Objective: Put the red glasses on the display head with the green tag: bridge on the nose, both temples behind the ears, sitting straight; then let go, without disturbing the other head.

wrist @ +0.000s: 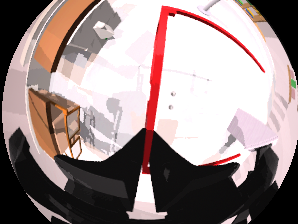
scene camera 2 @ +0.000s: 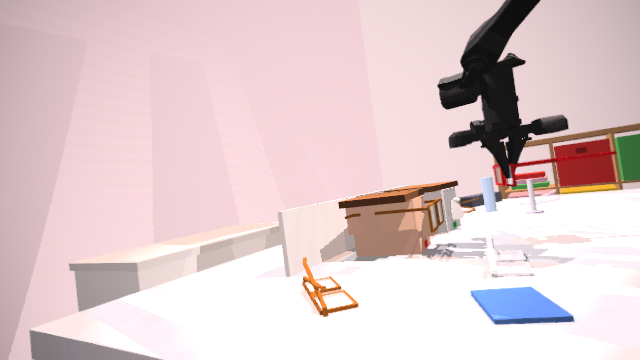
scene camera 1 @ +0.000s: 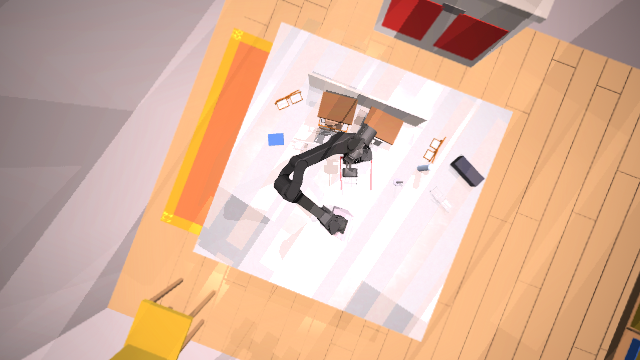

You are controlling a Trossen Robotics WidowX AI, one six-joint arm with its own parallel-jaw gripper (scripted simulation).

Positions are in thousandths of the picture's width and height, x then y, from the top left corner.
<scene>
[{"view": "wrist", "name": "gripper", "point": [495,592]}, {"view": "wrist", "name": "head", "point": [163,542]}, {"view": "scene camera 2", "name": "gripper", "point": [796,496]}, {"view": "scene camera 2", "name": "blue pad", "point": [790,851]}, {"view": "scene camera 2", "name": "white wall panel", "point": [499,646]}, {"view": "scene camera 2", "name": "head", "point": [635,649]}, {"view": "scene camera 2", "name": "head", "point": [707,588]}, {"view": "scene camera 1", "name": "white wall panel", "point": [495,226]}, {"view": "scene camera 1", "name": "head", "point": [527,307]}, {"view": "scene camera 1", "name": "head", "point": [605,354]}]
</scene>
